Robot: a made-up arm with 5 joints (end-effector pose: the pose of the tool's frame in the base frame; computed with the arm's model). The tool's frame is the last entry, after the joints.
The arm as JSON. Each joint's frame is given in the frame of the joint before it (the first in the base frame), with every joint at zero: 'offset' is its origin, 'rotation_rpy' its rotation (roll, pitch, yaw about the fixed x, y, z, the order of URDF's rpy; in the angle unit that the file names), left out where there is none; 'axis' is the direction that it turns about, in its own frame. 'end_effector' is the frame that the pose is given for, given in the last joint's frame.
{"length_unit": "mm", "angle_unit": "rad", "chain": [
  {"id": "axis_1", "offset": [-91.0, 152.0, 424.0], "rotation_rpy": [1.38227, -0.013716, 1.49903], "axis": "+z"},
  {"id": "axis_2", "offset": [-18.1, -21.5, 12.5], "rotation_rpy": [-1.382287, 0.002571, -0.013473], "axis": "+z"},
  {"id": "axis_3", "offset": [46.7, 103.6, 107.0], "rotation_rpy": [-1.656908, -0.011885, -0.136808], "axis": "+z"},
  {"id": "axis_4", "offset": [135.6, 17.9, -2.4], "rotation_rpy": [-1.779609, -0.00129, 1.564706], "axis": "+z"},
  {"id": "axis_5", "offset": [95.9, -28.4, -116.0], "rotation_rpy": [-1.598, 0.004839, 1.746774], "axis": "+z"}
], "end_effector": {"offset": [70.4, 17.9, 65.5], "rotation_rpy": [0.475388, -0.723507, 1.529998]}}
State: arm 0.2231 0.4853 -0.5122 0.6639 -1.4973
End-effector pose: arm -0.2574 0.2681 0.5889 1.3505 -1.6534 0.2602
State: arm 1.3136 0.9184 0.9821 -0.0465 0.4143
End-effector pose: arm -0.2790 0.3143 0.3765 0.0316 -0.6779 2.8807
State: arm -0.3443 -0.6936 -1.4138 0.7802 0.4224
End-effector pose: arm -0.0635 0.4188 0.7337 -0.6632 -1.7095 1.3909
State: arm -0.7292 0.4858 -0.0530 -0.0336 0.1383
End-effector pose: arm -0.2328 0.4130 0.3075 0.5455 0.5705 1.9666
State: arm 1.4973 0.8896 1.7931 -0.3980 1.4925
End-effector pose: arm -0.1501 0.3396 0.2066 0.0514 1.1128 2.8374
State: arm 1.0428 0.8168 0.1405 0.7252 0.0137
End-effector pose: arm -0.3584 0.1761 0.5566 -0.4523 2.1302 -2.1608
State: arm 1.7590 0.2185 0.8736 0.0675 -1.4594
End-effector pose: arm -0.2253 0.2023 0.4984 1.3622 -1.3199 0.2840
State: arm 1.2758 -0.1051 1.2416 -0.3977 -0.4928
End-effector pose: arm -0.1624 0.3105 0.4349 0.9732 -0.1000 1.1664
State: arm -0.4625 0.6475 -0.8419 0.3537 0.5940
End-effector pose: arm -0.2901 0.4409 0.6215 0.9671 -0.5631 2.7518
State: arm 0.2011 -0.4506 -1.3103 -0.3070 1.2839
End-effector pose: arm -0.1703 0.2993 0.8337 -0.4195 1.5524 -2.6034
